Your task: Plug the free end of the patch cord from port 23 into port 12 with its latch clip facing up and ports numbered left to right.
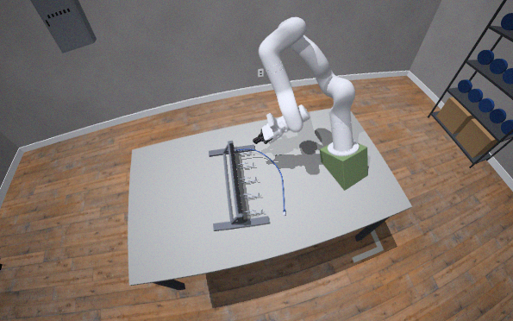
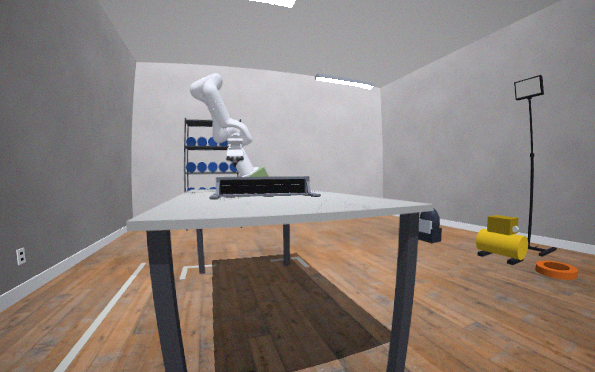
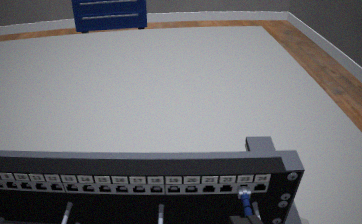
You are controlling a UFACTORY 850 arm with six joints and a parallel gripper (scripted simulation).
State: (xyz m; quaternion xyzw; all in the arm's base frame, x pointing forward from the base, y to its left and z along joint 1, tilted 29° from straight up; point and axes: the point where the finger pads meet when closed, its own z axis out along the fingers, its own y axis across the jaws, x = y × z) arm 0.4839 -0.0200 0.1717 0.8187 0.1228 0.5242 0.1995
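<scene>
My gripper is now 380 mm to the right of the plug, 180 mm above it and 80 mm past it.
</scene>
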